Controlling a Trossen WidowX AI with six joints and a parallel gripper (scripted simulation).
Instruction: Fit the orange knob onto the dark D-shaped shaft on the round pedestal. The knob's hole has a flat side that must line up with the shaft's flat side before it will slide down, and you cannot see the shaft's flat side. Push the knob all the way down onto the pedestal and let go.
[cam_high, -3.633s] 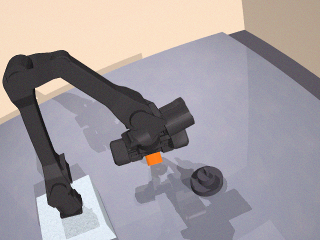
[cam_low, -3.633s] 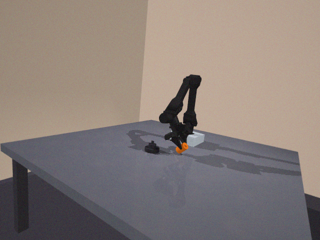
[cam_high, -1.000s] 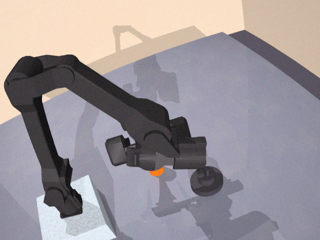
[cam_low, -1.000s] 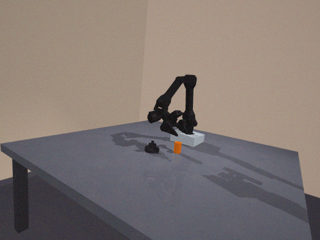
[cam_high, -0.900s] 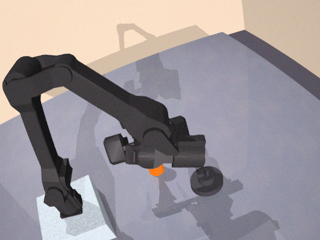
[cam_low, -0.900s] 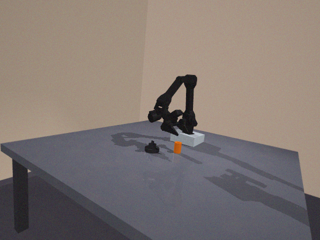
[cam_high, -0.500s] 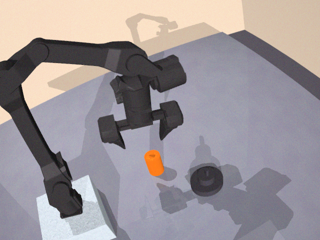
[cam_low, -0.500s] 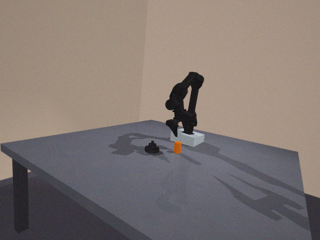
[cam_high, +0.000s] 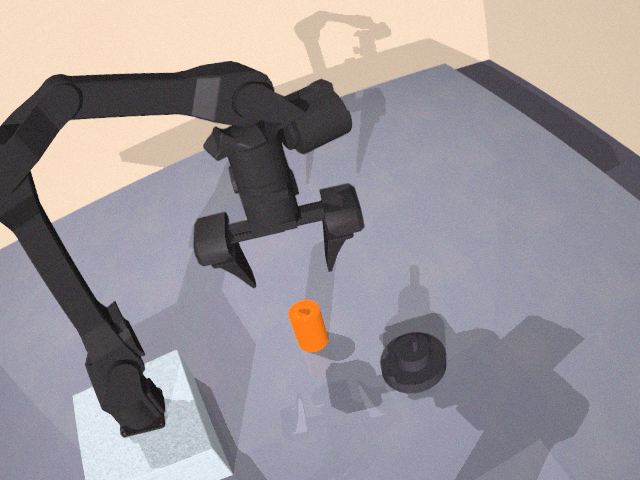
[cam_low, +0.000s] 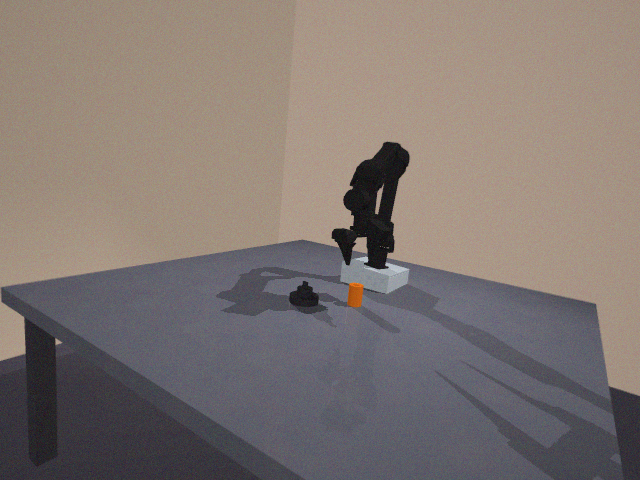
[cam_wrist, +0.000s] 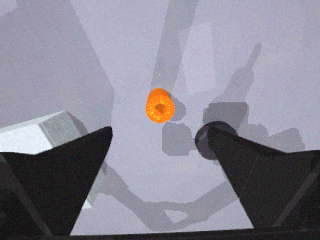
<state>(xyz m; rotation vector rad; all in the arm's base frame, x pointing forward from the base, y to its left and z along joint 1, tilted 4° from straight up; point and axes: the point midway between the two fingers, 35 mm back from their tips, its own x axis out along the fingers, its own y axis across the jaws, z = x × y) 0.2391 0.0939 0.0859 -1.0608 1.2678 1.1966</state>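
My gripper tip is 9 cm above the orange knob. Also, from my gripper tip: round dark pedestal (11 cm ahead, 10 cm to the right, 9 cm below).
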